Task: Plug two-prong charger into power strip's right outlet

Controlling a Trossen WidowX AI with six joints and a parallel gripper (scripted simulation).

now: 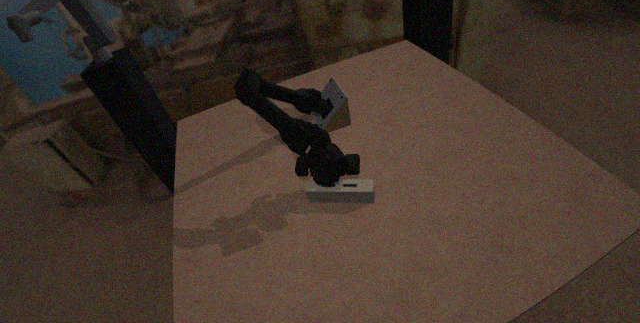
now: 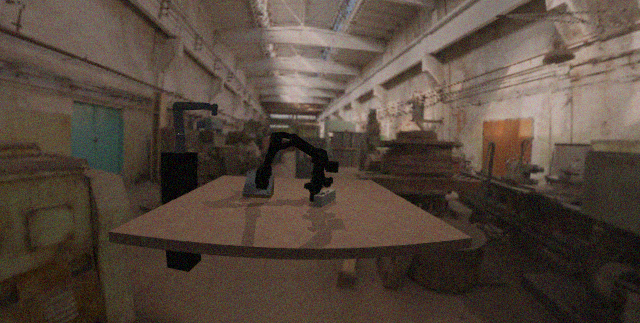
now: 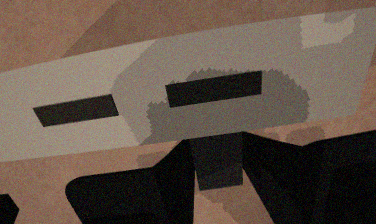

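Now: the dark two-prong charger 20 mm ahead of my gripper tip, 10 mm to the right of it and 10 mm above it.
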